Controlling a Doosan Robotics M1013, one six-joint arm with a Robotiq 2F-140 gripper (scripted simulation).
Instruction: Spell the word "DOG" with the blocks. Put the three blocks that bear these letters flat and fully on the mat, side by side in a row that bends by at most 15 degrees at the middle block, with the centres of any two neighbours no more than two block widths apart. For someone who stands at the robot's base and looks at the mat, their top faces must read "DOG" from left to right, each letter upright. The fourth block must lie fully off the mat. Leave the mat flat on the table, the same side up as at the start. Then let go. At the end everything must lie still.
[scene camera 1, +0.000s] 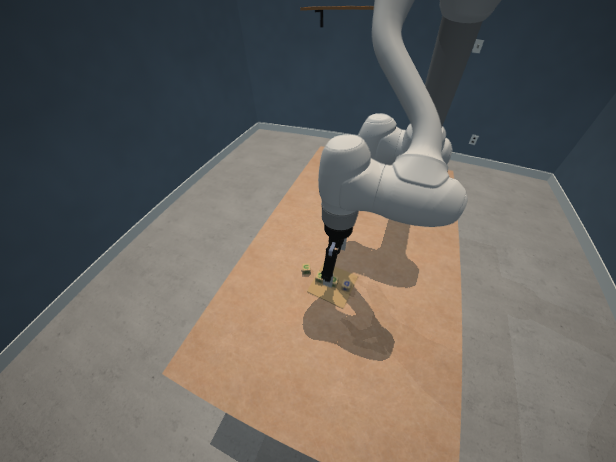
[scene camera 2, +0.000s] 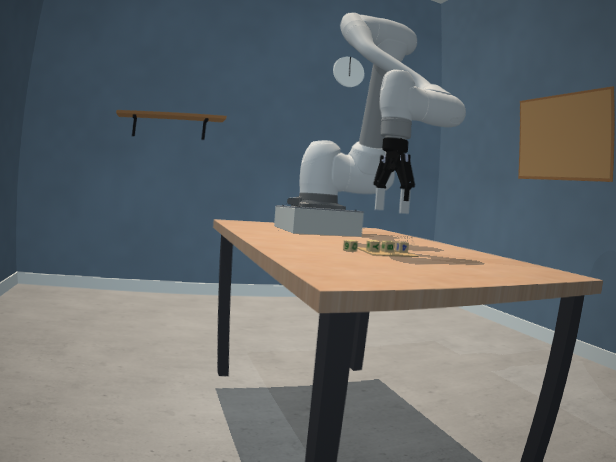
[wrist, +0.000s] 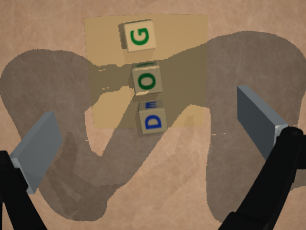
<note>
In view: the gripper (scene camera 2: 390, 211), a G block (wrist: 139, 35) and a D block (wrist: 152, 118).
The gripper is seen too in scene camera 1 (scene camera 1: 334, 265) and in the wrist view (wrist: 145, 114).
</note>
